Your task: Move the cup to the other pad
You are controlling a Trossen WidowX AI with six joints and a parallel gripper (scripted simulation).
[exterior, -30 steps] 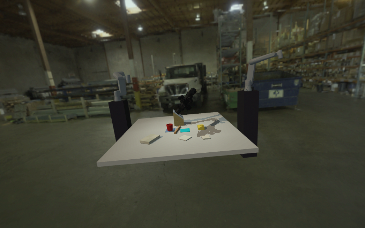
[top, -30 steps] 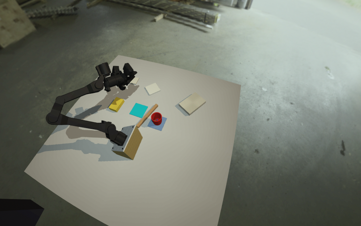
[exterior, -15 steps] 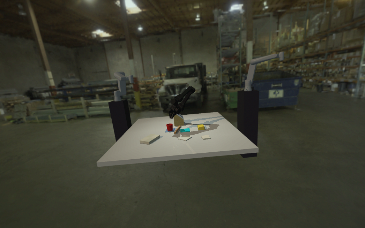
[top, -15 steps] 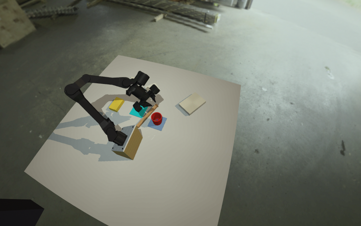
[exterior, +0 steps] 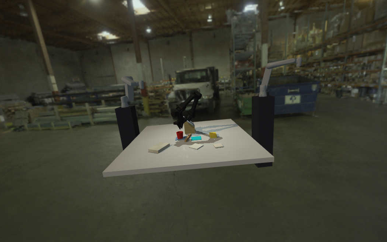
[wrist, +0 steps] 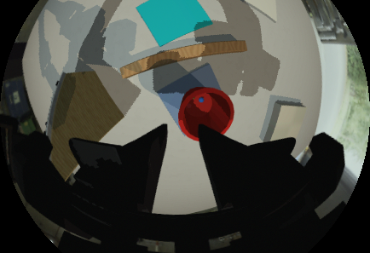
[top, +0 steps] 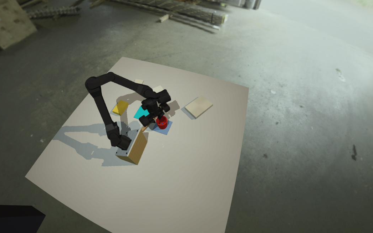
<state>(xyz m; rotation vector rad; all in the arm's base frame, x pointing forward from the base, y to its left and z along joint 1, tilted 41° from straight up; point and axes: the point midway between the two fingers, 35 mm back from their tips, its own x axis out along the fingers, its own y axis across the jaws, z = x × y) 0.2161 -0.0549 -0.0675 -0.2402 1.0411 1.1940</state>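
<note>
My gripper tip is 30 mm short of the red cup, 20 mm to the left of it and 60 mm above it. Round my gripper tip: blue marble (30 mm ahead, 10 mm to the right, 90 mm below); blue pad (30 mm ahead, 20 mm to the right, 110 mm below); wooden bar (50 mm ahead, 70 mm to the left, 100 mm below).
</note>
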